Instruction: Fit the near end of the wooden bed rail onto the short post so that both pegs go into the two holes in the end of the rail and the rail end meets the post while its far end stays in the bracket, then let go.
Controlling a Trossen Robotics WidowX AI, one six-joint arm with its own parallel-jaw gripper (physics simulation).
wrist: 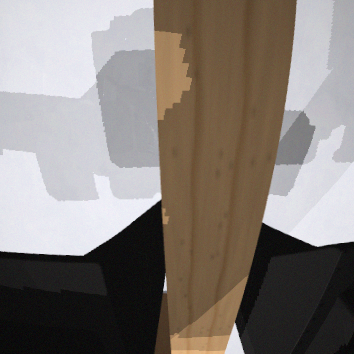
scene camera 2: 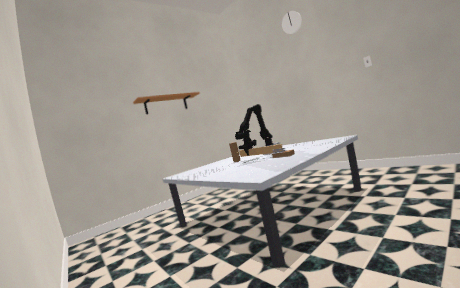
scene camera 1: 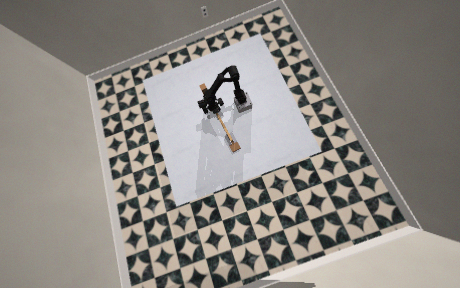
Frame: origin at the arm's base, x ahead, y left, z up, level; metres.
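Seen in the pictures: gripper, fingertip midpoint: (scene camera 2: 249,155); arm's base at its link origin: (scene camera 2: 269,144) (scene camera 1: 242,100).
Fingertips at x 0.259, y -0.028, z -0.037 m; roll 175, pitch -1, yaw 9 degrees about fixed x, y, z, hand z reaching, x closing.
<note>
Offsets run from my fingertips to a thing's top centre. "pt": to the spot under its first point. Level surfaces: height alone.
The wooden bed rail {dx -0.019, dy +0.123, dz +0.057 m} (scene camera 1: 225,129) (scene camera 2: 267,149) (wrist: 215,150) stands on edge above the table and looks nearly level. My gripper (scene camera 1: 215,111) (scene camera 2: 247,151) (wrist: 187,206) is shut on the rail near its post end, with a black finger on each side in the wrist view. The short post {pt dx +0.025, dy -0.154, dz +0.137 m} (scene camera 1: 202,87) (scene camera 2: 234,152) stands upright just beyond the gripper. The rail end is very close to it; contact cannot be told. Pegs and holes are hidden or too small to see. The rail's far end is at the grey bracket (scene camera 1: 231,142) by a wooden block {dx -0.051, dy +0.340, dz -0.007 m} (scene camera 1: 235,147) (scene camera 2: 283,154).
The white table {dz -0.043 m} (scene camera 1: 280,130) (scene camera 2: 215,176) carries everything. The arm's grey base (scene camera 1: 244,105) stands to the right of the rail in scene camera 1. A wooden wall shelf (scene camera 2: 167,97) and a round clock (scene camera 2: 291,22) are on the walls, away from the arm.
</note>
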